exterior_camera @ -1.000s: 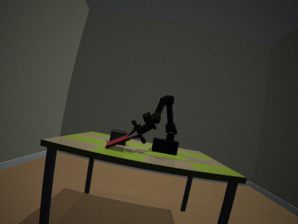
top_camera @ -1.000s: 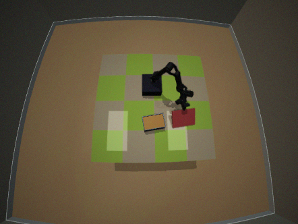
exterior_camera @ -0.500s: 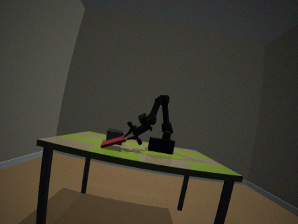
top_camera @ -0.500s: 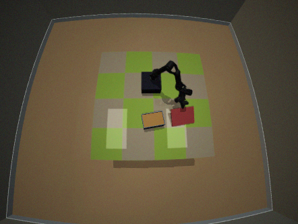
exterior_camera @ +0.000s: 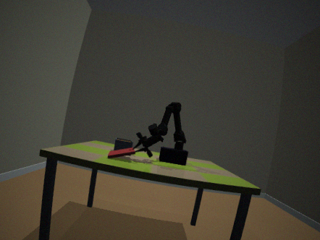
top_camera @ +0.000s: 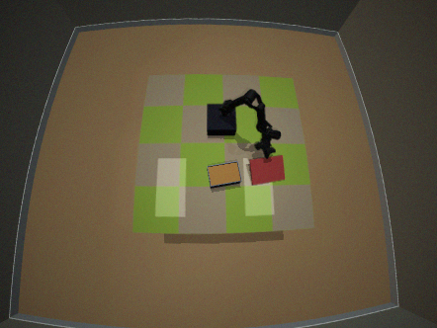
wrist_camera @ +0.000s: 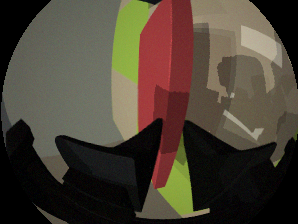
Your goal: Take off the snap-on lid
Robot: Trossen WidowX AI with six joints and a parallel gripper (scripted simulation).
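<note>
My gripper tip is now 8 cm short of the red lid, 2 cm to the right of it and 2 cm above it. Also, from my gripper tip: storage box 28 cm to the right, 16 cm ahead, 1 cm below.
</note>
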